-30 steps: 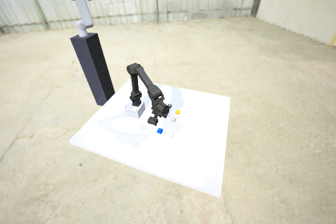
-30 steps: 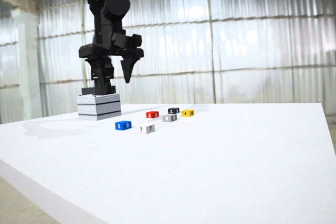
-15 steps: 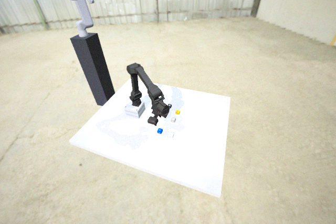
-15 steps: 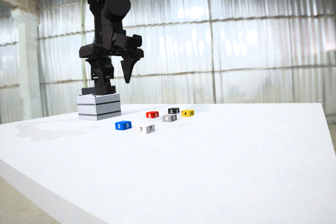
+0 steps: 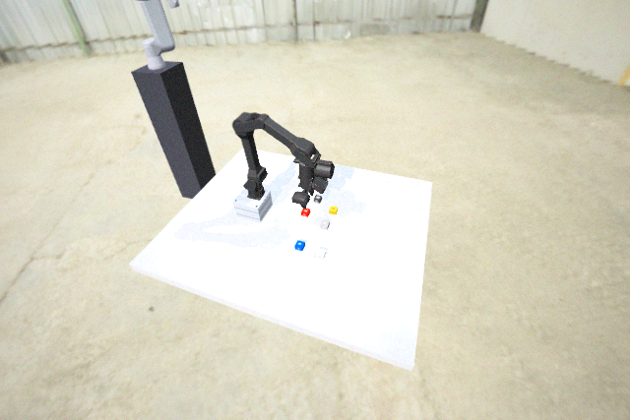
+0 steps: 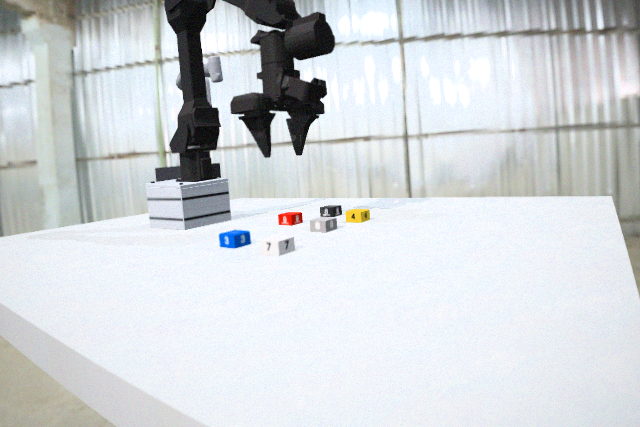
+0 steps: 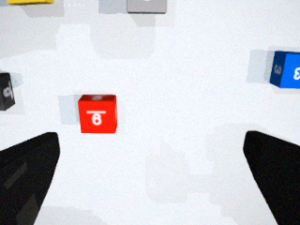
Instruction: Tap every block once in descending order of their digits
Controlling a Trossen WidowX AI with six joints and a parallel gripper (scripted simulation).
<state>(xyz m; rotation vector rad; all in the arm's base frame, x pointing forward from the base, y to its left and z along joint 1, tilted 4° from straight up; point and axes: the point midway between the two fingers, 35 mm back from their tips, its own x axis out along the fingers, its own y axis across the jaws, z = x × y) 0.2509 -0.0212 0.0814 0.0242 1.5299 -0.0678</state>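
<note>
The red block is 3 cm behind my gripper tip, 5 cm to the left of it and 12 cm below it. The rest, counted from my gripper tip: yellow 4 block (9 cm ahead, 9 cm to the left, 12 cm below); then grey block marked 8 (7 cm ahead, 12 cm below); then blue 3 block (14 cm to the right, 12 cm below).
</note>
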